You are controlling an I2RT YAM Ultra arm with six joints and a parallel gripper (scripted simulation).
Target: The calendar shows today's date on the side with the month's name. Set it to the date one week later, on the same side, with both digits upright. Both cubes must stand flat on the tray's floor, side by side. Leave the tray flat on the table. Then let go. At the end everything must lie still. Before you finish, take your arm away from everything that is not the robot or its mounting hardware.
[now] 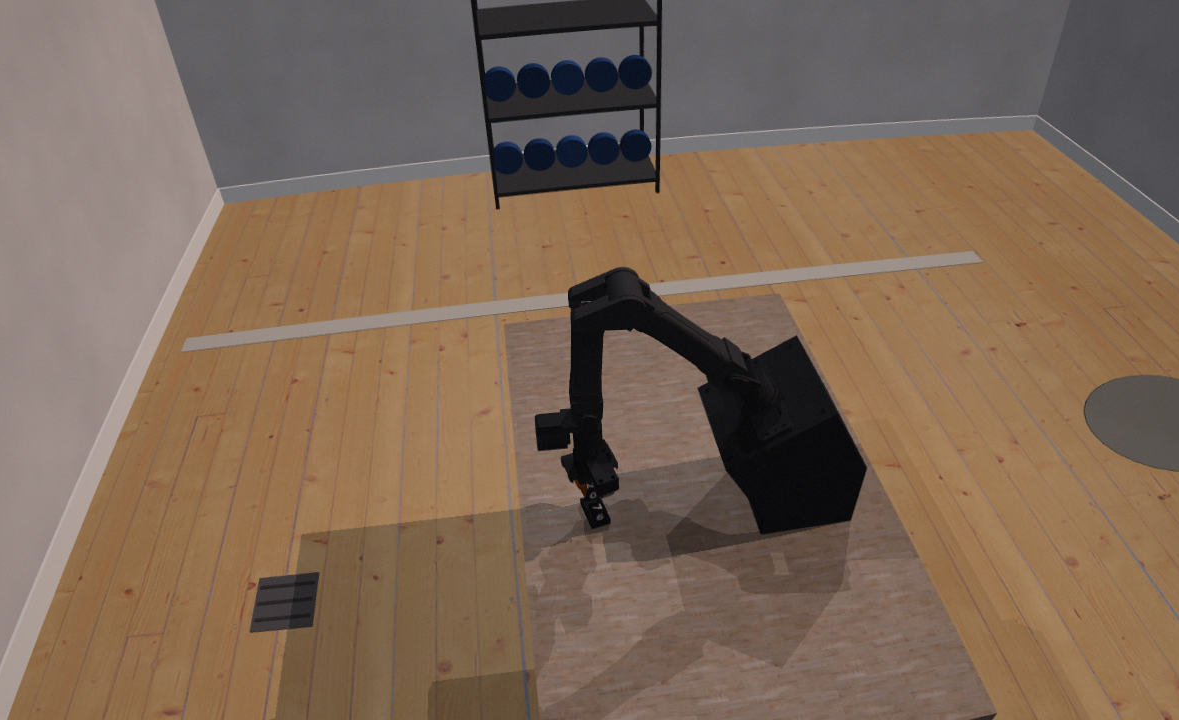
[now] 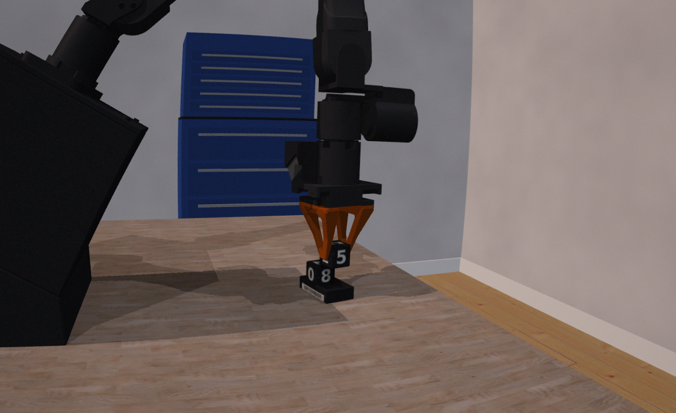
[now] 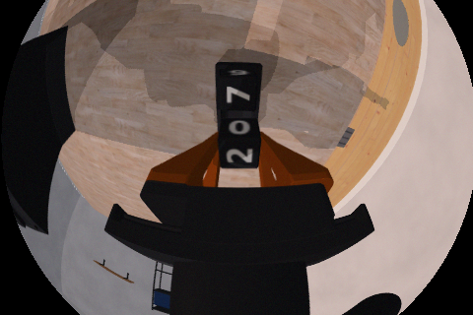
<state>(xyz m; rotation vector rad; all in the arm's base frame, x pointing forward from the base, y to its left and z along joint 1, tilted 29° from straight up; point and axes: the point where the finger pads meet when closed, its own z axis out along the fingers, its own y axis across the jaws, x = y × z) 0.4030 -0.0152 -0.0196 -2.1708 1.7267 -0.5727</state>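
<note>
Now: hand 50 mm above the black tray, 10 mm to the right of it and 10 mm past it.
</note>
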